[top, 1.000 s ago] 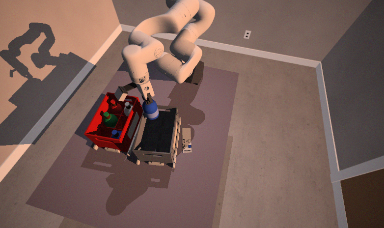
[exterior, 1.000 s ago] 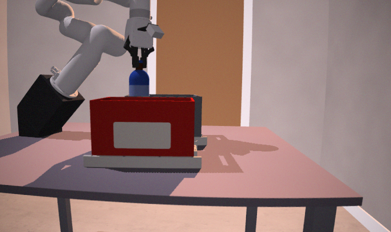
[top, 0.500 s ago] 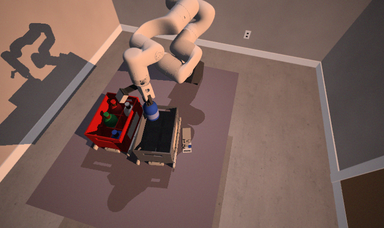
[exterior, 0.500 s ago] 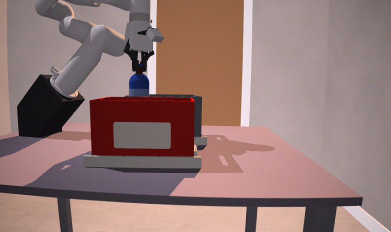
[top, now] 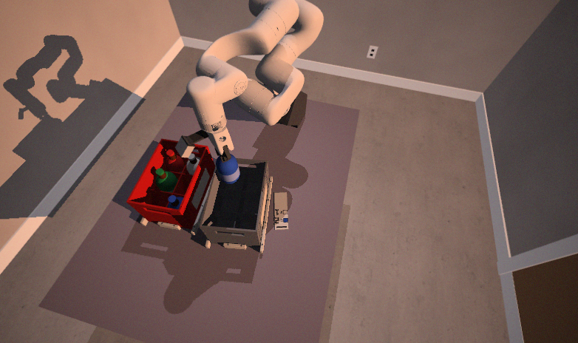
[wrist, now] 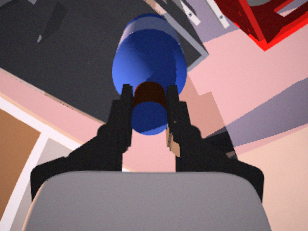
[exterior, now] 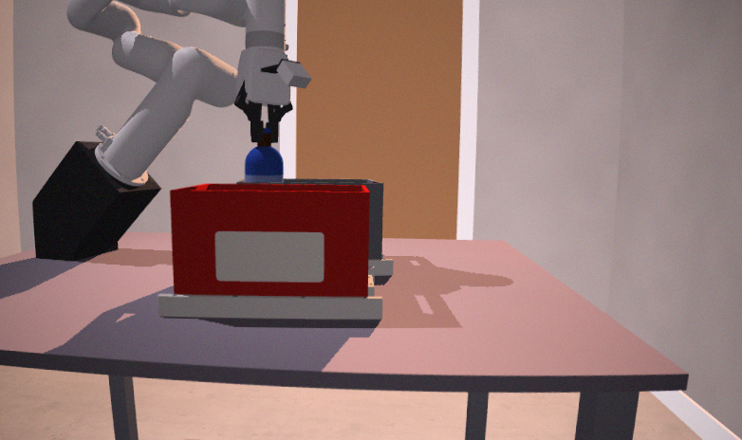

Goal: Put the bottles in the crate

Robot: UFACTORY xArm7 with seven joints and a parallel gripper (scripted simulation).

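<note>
Now: the grey crate 9 cm ahead of my hand, 4 cm to the left of it and 19 cm below it. Round my hand: red bottle (6 cm behind, 23 cm to the right, 18 cm below); white bottle (5 cm behind, 15 cm to the right, 18 cm below); red crate (3 cm ahead, 20 cm to the right, 19 cm below).
</note>
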